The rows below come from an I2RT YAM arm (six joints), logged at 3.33 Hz.
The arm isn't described. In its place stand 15 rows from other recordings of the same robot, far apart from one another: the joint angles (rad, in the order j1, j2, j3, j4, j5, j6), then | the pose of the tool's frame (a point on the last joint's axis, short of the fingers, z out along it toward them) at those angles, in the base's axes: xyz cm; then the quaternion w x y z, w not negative.
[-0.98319, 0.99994, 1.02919, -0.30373, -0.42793, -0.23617] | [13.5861 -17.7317 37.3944 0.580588 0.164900 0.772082 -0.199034]
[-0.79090, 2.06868, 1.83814, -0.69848, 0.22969, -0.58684] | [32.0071 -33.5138 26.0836 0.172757 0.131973 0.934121 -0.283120]
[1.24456, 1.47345, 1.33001, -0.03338, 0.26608, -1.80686] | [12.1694 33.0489 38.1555 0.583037 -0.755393 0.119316 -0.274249]
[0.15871, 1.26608, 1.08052, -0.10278, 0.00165, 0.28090] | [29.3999 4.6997 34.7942 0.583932 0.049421 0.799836 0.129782]
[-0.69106, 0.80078, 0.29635, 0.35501, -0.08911, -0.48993] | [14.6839 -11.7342 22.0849 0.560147 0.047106 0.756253 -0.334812]
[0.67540, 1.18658, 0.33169, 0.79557, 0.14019, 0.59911] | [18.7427 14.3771 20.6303 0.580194 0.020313 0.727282 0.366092]
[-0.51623, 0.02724, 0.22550, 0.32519, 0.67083, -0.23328] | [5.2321 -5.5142 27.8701 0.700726 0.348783 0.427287 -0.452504]
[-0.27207, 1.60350, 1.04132, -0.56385, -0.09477, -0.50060] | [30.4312 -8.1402 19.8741 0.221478 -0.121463 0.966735 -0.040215]
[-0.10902, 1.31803, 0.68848, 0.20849, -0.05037, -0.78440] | [28.5811 -2.9480 22.8581 0.499345 -0.290886 0.787077 -0.215754]
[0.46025, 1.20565, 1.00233, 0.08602, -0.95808, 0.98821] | [23.0420 14.6740 35.8333 0.213424 -0.122601 0.720153 0.648690]
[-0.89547, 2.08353, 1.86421, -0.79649, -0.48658, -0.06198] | [29.8854 -34.6492 25.9174 0.342712 0.317492 0.880245 0.083160]
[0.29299, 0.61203, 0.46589, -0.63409, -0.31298, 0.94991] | [12.2935 4.8535 21.2981 0.225507 0.237267 0.882235 0.338396]
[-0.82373, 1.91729, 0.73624, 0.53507, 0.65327, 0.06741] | [21.5088 -26.4087 9.6419 0.286642 0.494479 0.703212 -0.422871]
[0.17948, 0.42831, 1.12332, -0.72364, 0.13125, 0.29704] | [3.9050 0.2350 42.2999 0.686867 0.087663 0.711692 0.118425]
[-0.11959, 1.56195, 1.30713, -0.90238, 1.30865, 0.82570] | [29.7057 -7.0326 29.7588 0.358828 0.464787 0.634527 -0.502585]
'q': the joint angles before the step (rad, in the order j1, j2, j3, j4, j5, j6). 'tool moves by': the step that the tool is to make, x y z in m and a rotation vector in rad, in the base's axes. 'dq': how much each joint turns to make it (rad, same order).
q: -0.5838 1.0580 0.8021 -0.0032 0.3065 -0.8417
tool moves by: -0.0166 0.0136 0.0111 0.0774 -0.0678 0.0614
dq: -0.0039 -0.0939 0.0066 -0.1086 -0.0896 0.0843
